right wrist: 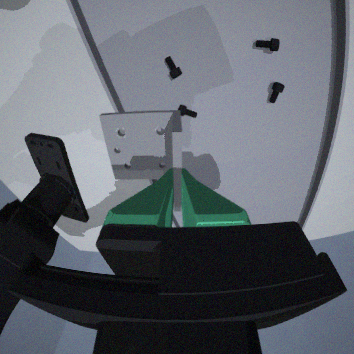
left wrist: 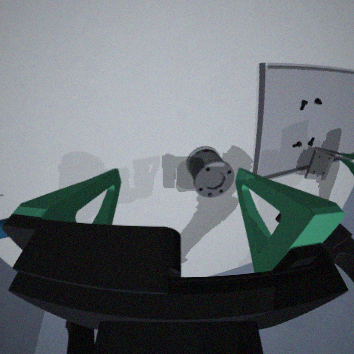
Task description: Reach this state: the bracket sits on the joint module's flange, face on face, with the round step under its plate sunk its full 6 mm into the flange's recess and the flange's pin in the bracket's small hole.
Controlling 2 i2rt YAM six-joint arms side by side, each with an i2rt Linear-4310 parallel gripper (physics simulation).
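Places are measured from the left arm's base along level axes (x back, y down, z right), in metres.
Pixels of known places: left gripper, fingertip midpoint: [left wrist: 177,174]; right gripper, fingertip midpoint: [right wrist: 176,174] [left wrist: 340,155]; right arm's base, link origin: [right wrist: 61,183].
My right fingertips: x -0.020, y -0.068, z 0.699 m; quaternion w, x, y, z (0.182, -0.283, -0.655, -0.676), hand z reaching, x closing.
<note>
Behind a point stands the place of what it marks.
The joint module [left wrist: 200,159] @(y -0.035, x -0.159, z 0.447 m) is a grey cylinder. Its round flange face, with a central recess and small holes, shows in the left wrist view. My left gripper [left wrist: 177,174] @(y -0.142, x -0.225, z 0.423 m) is open and empty, and the module appears beyond its fingertips, nearer the right finger. My right gripper [right wrist: 176,174] @(y -0.068, x -0.020, z 0.699 m) is shut on the bracket [right wrist: 142,142] @(y -0.039, x 0.001, z 0.669 m) [left wrist: 320,164] @(y -0.039, x 0.005, z 0.672 m), a grey L-shaped part. The fingers pinch one thin wall, and the plate with several holes extends to the left in the right wrist view. The bracket is apart from the module. The step under its plate and the flange's pin cannot be made out.
A grey tray [left wrist: 259,120] @(y -0.007, x -0.149, z 0.569 m) [right wrist: 340,50] @(y -0.010, x -0.190, z 0.702 m) with raised rims lies beside the module, with several black screws [left wrist: 303,104] @(y -0.010, x -0.133, z 0.666 m) [right wrist: 173,67] @(y -0.011, x -0.057, z 0.638 m) in it. A black slotted plate [right wrist: 59,172] @(y -0.010, x 0.172, z 0.627 m) on a black arm part stands left of the bracket. A blue object shows at the left wrist view's left edge.
</note>
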